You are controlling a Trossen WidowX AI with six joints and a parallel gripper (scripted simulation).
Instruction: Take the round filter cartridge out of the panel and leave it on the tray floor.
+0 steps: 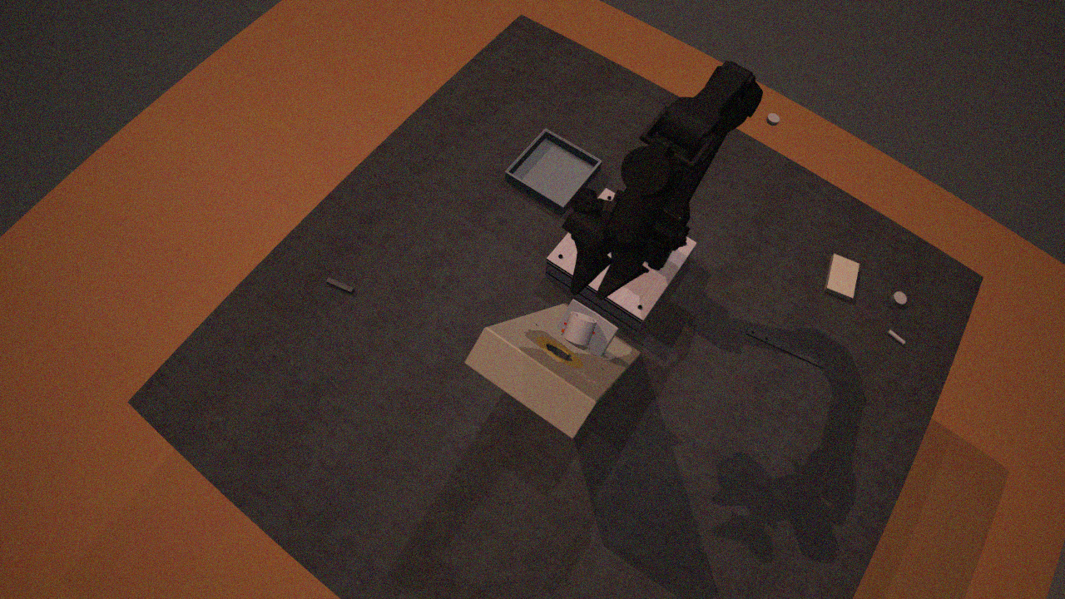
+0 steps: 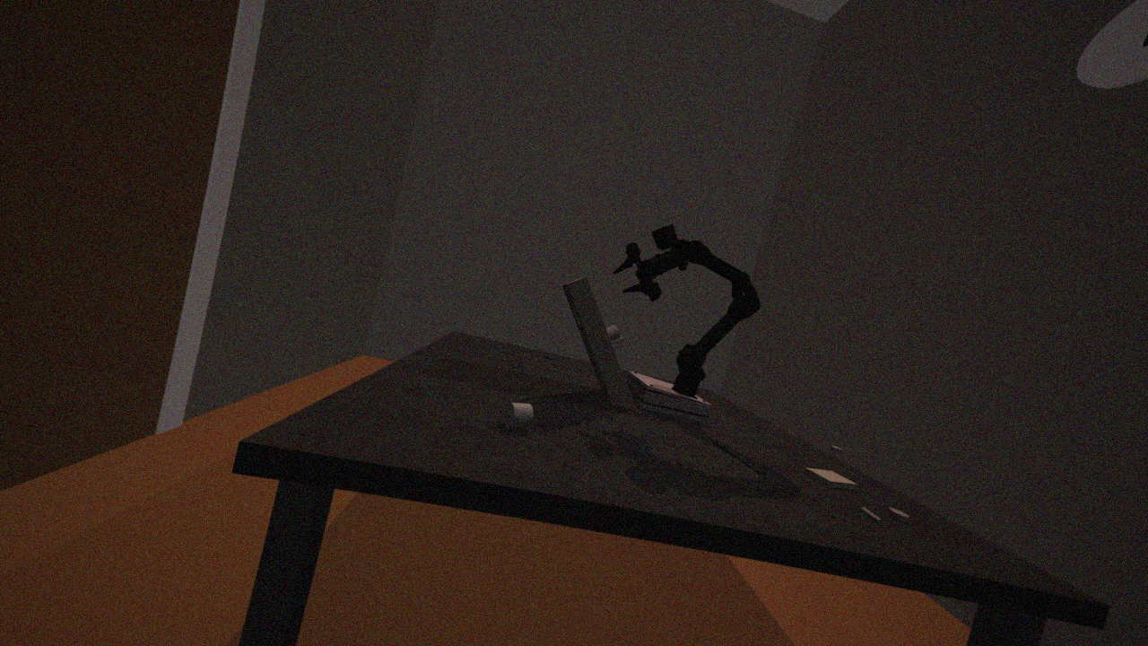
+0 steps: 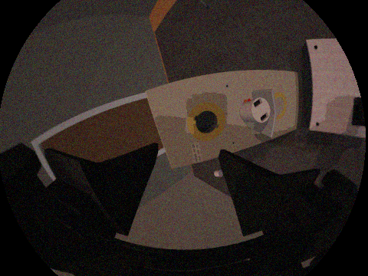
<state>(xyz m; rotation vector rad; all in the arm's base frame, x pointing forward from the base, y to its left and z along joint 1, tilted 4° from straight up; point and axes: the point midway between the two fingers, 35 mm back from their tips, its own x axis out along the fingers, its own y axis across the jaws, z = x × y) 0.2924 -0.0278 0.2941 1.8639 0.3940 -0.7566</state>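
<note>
Now: the round filter cartridge 2 cm behind my gripper tip and 16 cm below it. The rest, counted from my gripper tip: cream service panel (2 cm ahead, 18 cm below); then bar (7 cm ahead, 48 cm to the right, 35 cm below); then grey-blue tray (39 cm behind, 25 cm to the right, 35 cm below).
</note>
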